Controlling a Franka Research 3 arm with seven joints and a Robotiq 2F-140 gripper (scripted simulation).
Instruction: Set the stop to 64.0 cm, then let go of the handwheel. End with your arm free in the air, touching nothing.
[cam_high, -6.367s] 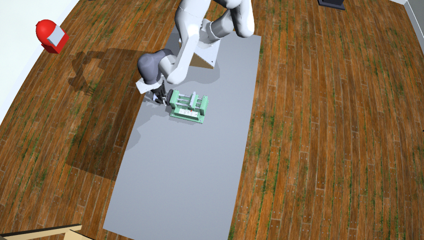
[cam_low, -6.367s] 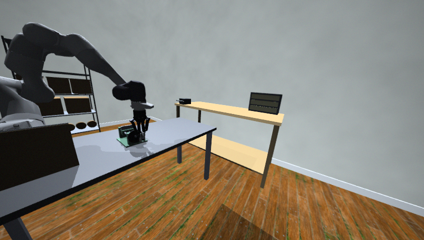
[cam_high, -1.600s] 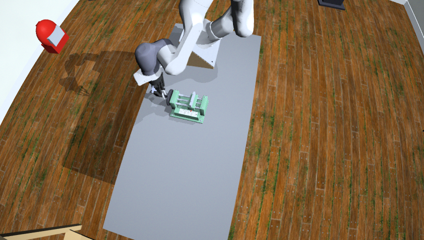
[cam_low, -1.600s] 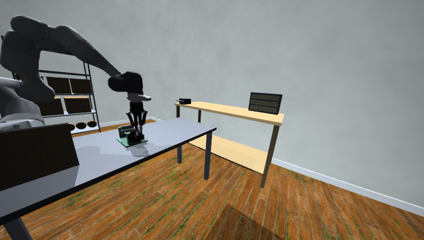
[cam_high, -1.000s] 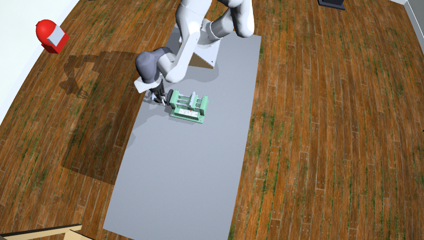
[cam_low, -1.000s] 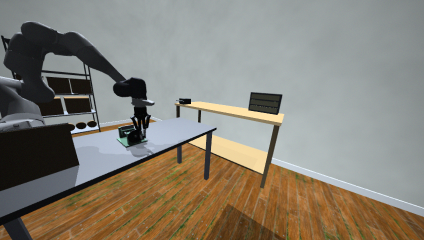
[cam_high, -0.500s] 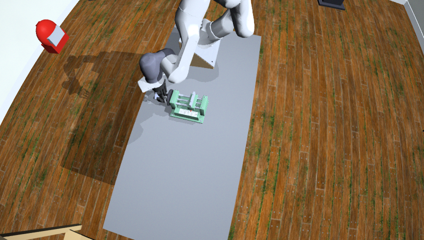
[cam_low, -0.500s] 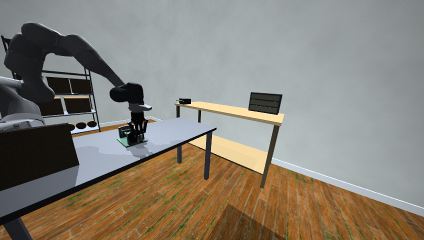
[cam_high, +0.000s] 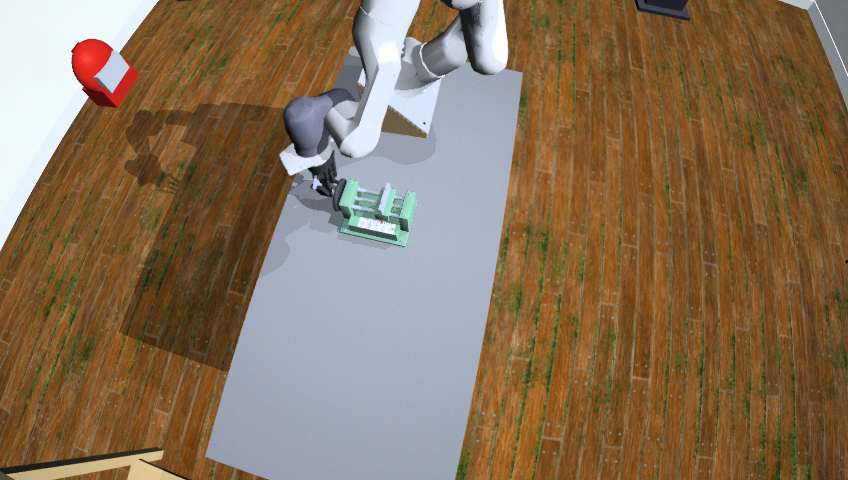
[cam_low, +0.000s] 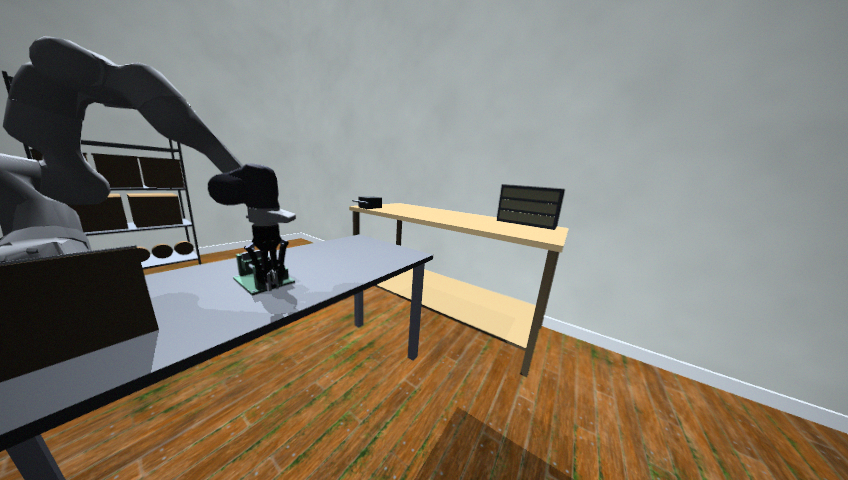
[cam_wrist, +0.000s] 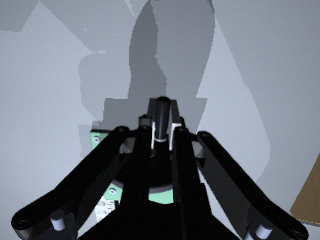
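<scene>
Now: the dark handwheel 2 cm to the left of my hand, 1 cm below it and 1 cm ahead of it. From my hand the other things lie so: stop carriage: 17 cm to the left, 5 cm ahead, 3 cm above.
</scene>
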